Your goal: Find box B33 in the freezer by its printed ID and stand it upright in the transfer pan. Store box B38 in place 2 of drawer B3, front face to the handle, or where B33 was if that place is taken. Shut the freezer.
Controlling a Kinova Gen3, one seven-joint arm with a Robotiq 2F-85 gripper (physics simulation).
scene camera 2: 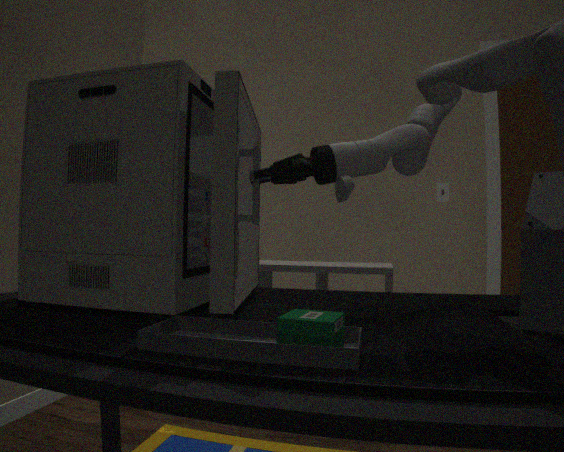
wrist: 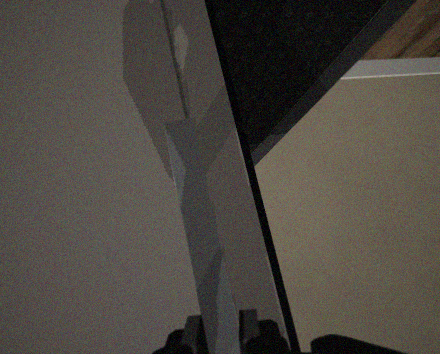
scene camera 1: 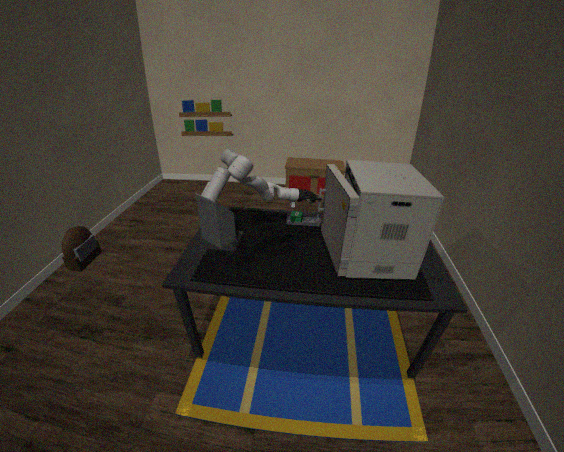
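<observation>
The white freezer (scene camera 1: pixel 395 215) (scene camera 2: pixel 100 215) stands on the table with its door (scene camera 1: pixel 339 220) (scene camera 2: pixel 224 190) (wrist: pixel 85 200) partly open. My gripper (scene camera 1: pixel 320 198) (scene camera 2: pixel 255 176) (wrist: pixel 225 337) is shut on the door's handle (scene camera 2: pixel 248 218) (wrist: pixel 200 225). Through the gap in scene camera 2, parts of the freezer's inside (scene camera 2: pixel 199 205) show dimly, with small blue and red spots. A green box (scene camera 1: pixel 296 217) (scene camera 2: pixel 310 332) with white labels lies in the clear transfer pan (scene camera 1: pixel 311 221) (scene camera 2: pixel 240 350), at its right end in scene camera 2. Its printed ID is too small to read. Drawer B3 and its places cannot be made out.
The black table (scene camera 1: pixel 280 260) (scene camera 2: pixel 450 350) carries the freezer, pan and arm base (scene camera 1: pixel 218 224). The open door stands between the arm and the freezer's inside. A brown cabinet (scene camera 1: pixel 314 164) stands behind the table. Wall shelves (scene camera 1: pixel 206 114) are far off at the back left.
</observation>
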